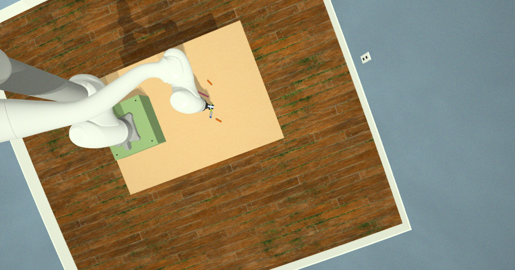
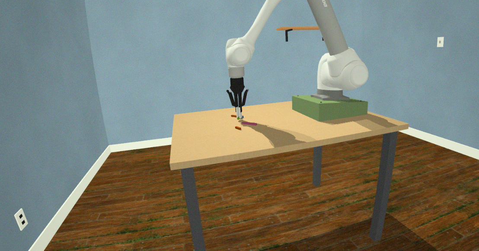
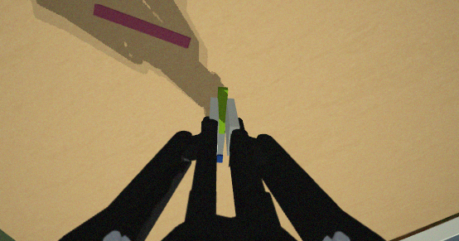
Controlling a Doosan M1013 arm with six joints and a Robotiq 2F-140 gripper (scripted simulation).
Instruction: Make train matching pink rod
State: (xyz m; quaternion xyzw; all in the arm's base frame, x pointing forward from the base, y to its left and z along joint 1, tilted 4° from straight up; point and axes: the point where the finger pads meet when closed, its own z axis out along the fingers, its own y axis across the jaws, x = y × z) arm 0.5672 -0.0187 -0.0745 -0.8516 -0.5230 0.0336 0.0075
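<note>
Right now my hand is 3 cm above the lime rod. The rest, counted from my hand: blue rod 3 cm behind, 6 cm to the right, 4 cm below; then grey rod 2 cm behind, 4 cm to the right, 4 cm below; then pink rod 4 cm behind, 11 cm to the left, 4 cm below.
</note>
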